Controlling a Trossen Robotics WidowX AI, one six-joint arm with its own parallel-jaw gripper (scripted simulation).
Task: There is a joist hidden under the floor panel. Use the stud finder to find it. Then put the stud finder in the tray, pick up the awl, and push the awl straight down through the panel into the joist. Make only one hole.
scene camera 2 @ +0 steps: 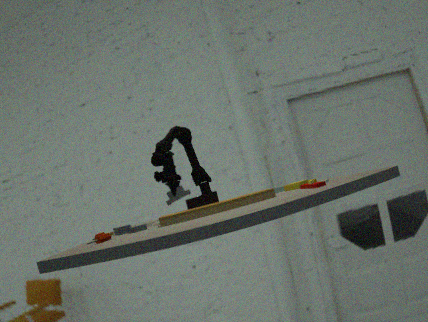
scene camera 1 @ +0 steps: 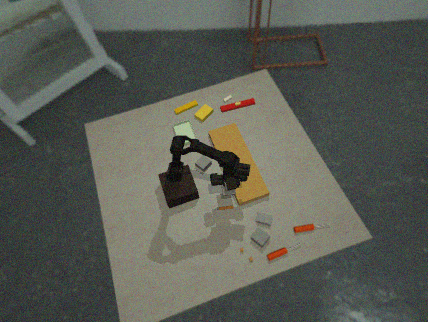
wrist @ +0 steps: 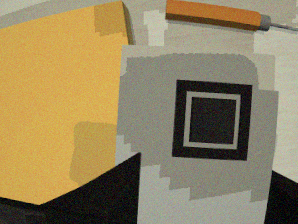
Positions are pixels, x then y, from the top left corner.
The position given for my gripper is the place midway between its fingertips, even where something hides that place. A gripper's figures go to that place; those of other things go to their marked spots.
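My gripper (wrist: pixel 193 166) is 10 cm from the lens, and there is also a stud finder (wrist: pixel 205 121), which is 7 cm from the lens.
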